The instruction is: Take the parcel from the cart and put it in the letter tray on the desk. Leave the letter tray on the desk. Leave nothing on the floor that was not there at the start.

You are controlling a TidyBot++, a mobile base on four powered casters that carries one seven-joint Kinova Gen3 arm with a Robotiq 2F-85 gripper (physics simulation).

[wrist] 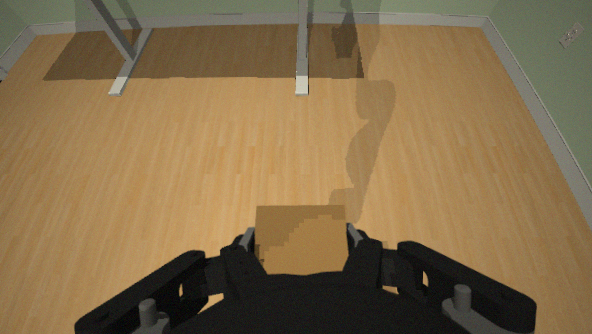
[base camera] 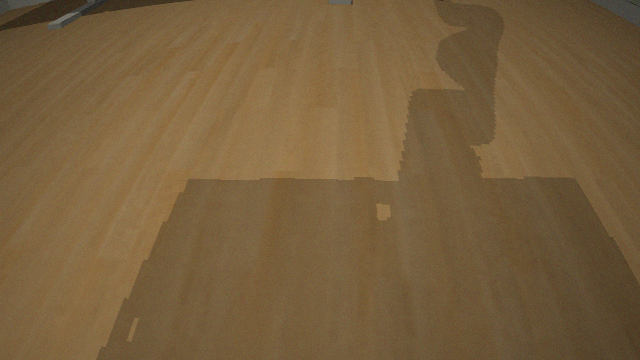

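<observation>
The parcel, a plain brown box, is between the fingertips of my gripper in the wrist view. The gripper is shut on it, with a grey pad at its left and right sides, and holds it above the wooden floor. Two grey legs with light feet, seemingly the desk's, stand ahead by the far wall; its top is out of the wrist view. The letter tray and the cart do not show in either view.
A second leg foot stands further left. A green wall with a grey skirting board runs behind the legs. Another green wall with a socket plate is at the right. Shadows of the robot and desk lie on the floor.
</observation>
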